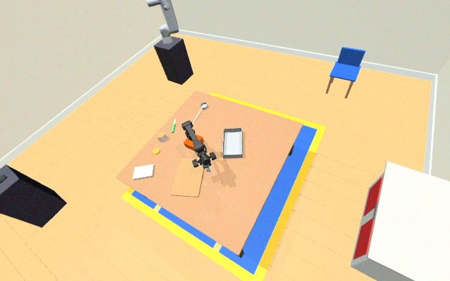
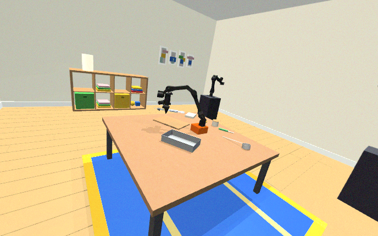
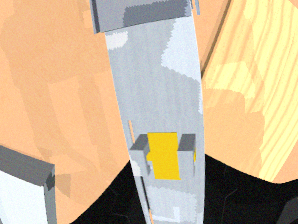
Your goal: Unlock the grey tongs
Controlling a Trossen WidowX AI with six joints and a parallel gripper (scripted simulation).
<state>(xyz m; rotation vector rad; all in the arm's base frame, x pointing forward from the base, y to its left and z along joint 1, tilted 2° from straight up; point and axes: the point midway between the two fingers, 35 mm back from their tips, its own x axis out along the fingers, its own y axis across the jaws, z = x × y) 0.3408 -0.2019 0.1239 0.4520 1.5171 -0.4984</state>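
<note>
The wooden board is 150 mm below my gripper tip, 150 mm behind it and 110 mm to the right of it. Round my gripper tip: roasting tin 360 mm to the left, 130 mm below, 10 mm ahead; yellow lock piece 40 mm above, 20 mm ahead, 10 mm to the right; white block 550 mm behind, 290 mm to the right, 140 mm below.
</note>
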